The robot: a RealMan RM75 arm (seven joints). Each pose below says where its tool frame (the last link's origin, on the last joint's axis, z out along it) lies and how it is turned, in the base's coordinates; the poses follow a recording.
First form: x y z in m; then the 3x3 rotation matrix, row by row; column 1 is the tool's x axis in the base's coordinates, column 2 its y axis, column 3 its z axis. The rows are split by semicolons.
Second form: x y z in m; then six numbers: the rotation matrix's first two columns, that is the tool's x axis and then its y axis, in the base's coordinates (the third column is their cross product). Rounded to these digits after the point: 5 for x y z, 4 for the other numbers.
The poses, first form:
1: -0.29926 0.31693 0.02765; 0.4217 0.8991 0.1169; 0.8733 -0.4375 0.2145; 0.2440 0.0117 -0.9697
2: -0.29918 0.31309 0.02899; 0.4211 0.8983 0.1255; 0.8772 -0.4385 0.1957; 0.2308 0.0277 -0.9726
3: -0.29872 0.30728 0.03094; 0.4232 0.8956 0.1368; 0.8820 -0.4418 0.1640; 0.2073 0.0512 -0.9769
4: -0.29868 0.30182 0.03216; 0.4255 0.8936 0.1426; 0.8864 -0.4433 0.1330; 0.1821 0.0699 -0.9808
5: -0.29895 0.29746 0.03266; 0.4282 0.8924 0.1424; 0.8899 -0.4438 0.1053; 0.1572 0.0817 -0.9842
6: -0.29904 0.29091 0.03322; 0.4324 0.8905 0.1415; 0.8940 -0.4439 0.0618; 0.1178 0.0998 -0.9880
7: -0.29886 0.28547 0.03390; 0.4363 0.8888 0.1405; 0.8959 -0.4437 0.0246; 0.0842 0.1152 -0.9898
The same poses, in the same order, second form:
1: -0.29926 0.31693 0.02765 0.4217 0.8733 0.2440 0.8991 -0.4375 0.0117
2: -0.29918 0.31309 0.02899 0.4211 0.8772 0.2308 0.8983 -0.4385 0.0277
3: -0.29872 0.30728 0.03094 0.4232 0.8820 0.2073 0.8956 -0.4418 0.0512
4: -0.29868 0.30182 0.03216 0.4255 0.8864 0.1821 0.8936 -0.4433 0.0699
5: -0.29895 0.29746 0.03266 0.4282 0.8899 0.1572 0.8924 -0.4438 0.0817
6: -0.29904 0.29091 0.03322 0.4324 0.8940 0.1178 0.8905 -0.4439 0.0998
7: -0.29886 0.28547 0.03390 0.4363 0.8959 0.0842 0.8888 -0.4437 0.1152
